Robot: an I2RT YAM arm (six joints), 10 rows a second.
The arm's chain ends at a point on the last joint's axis. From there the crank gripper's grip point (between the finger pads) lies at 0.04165 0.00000 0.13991 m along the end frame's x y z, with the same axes.
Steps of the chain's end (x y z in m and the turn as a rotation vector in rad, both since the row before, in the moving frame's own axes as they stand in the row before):
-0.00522 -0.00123 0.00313 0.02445 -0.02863 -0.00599
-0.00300 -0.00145 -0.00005 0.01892 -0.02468 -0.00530
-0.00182 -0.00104 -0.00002 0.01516 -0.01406 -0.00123
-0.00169 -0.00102 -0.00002 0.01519 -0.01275 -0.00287
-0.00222 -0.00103 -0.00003 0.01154 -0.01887 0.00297
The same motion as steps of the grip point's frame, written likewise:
-0.00925 -0.00490 0.00422 0.02445 -0.02863 -0.00599
-0.00647 -0.00432 0.00091 0.01892 -0.02468 -0.00530
-0.00379 -0.00322 0.00054 0.01516 -0.01406 -0.00123
-0.00348 -0.00327 0.00048 0.01519 -0.01275 -0.00287
-0.00487 -0.00253 0.00072 0.01154 -0.01887 0.00297

